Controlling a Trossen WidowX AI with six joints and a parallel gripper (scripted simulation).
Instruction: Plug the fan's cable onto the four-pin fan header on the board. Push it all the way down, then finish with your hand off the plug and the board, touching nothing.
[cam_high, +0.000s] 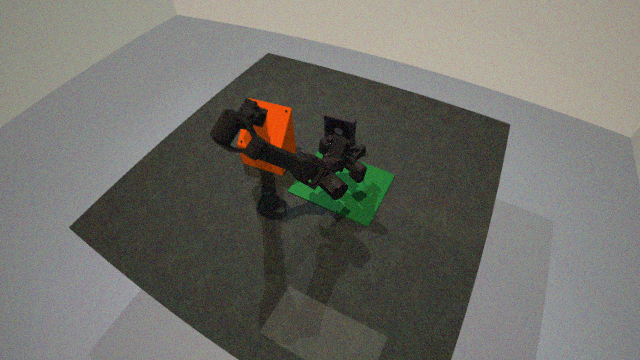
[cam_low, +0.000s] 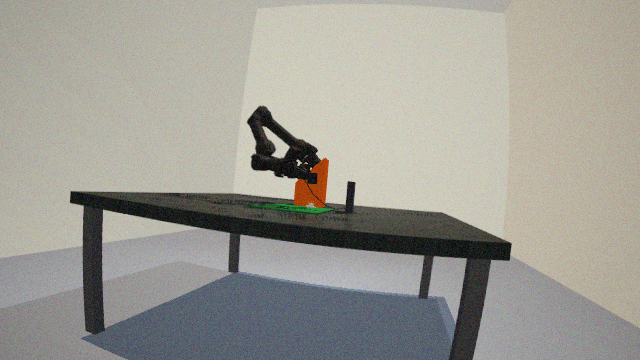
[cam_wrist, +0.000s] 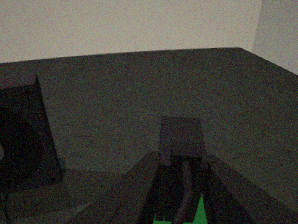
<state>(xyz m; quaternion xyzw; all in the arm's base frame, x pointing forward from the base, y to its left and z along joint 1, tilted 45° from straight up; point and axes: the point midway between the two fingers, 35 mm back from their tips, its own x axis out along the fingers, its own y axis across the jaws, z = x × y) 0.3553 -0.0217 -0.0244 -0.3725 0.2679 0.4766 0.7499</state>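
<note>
Now: the dark fan plug 10 mm to the left of my gripper tip and 10 mm below it. Round my gripper tip: dark square fan (130 mm behind, 130 mm to the left, 70 mm below); then green board (30 mm behind, 60 mm to the right, 140 mm below).
</note>
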